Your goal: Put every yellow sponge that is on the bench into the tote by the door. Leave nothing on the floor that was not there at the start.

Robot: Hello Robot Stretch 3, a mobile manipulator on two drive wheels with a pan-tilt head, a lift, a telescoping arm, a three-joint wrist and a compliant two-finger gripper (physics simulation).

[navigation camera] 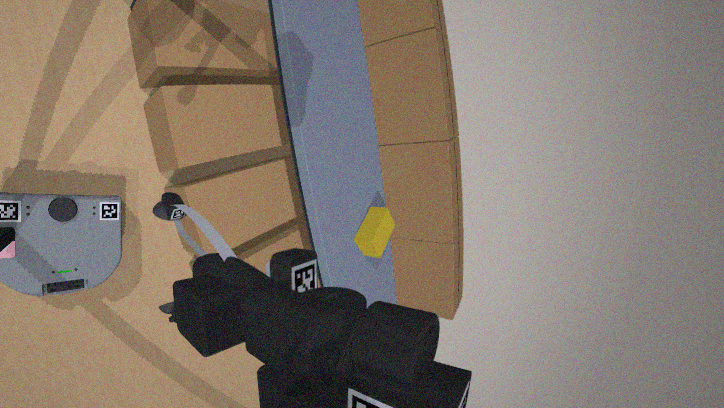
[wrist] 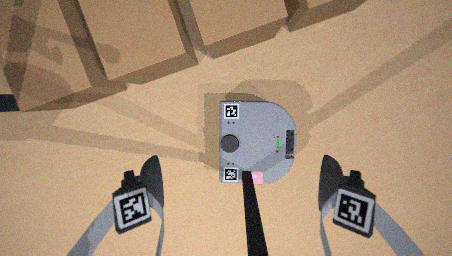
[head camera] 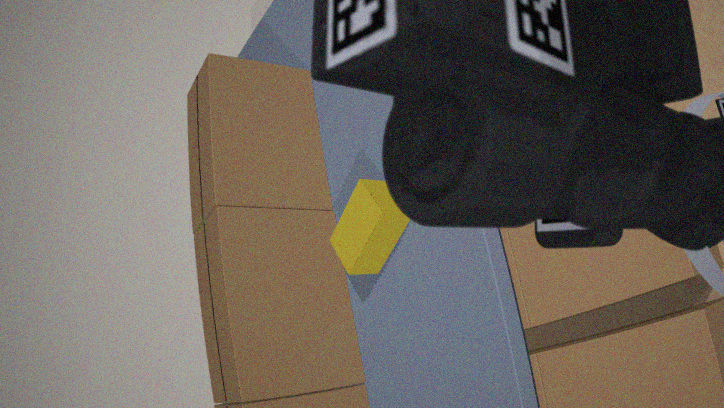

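Seen in the pictures: gripper, fingertip midpoint: (navigation camera: 166, 256); robot's base, link origin: (navigation camera: 64, 208).
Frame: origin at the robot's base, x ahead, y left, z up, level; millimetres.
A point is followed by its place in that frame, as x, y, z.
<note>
A yellow sponge (head camera: 358, 228) @(-8, -538, 959) (navigation camera: 373, 232) @(-7, -508, 955) rests on the blue-grey bench top (head camera: 435, 314) @(89, -452, 914) (navigation camera: 334, 91) @(280, -403, 914), close to the brown units along its wall side. In the head camera view the black wrist covers part of it. My gripper (navigation camera: 168, 257) @(-22, -122, 867) (wrist: 239, 173) @(-22, -122, 867) is open, its two fingertips wide apart with nothing between them. It points down above the floor, off the front side of the bench, away from the sponge. In the navigation camera view the wrist partly hides one finger. The tote and the door do not show in the current views.
Brown box-shaped units (head camera: 273, 136) (navigation camera: 415, 91) line the wall side of the bench. More brown units (navigation camera: 222, 116) @(374, -484, 270) (wrist: 135, 35) stand along its front side. My grey base (navigation camera: 75, 238) @(-88, -32, 160) (wrist: 260, 125) is on the tan floor, and the black mast (wrist: 254, 220) crosses the lower wrist view.
</note>
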